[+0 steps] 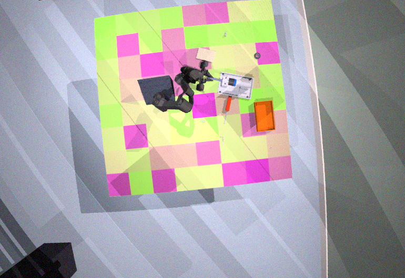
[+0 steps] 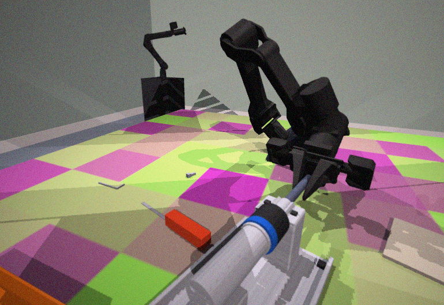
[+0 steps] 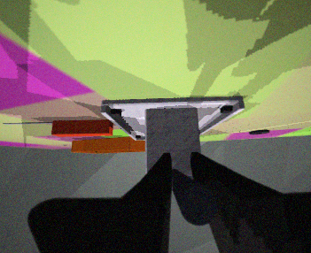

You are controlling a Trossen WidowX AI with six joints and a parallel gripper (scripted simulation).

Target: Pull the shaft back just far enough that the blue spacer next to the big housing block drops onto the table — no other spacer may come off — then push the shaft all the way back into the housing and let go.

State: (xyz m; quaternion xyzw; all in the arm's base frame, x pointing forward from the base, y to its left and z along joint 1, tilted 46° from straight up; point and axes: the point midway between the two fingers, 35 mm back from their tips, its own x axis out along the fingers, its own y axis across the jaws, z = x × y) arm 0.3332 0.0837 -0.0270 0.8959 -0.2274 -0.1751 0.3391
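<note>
Right now my gripper tip is 50 mm short of the grey-blue shaft, 10 mm to the left of it and 20 mm below it. From my gripper tip the other things lie so: small bolt (100 mm behind, 260 mm to the right, 60 mm below); then beige card (20 mm behind, 190 mm to the left, 60 mm below); then blue spacer (130 mm ahead, 40 mm to the right, 20 mm above).
</note>
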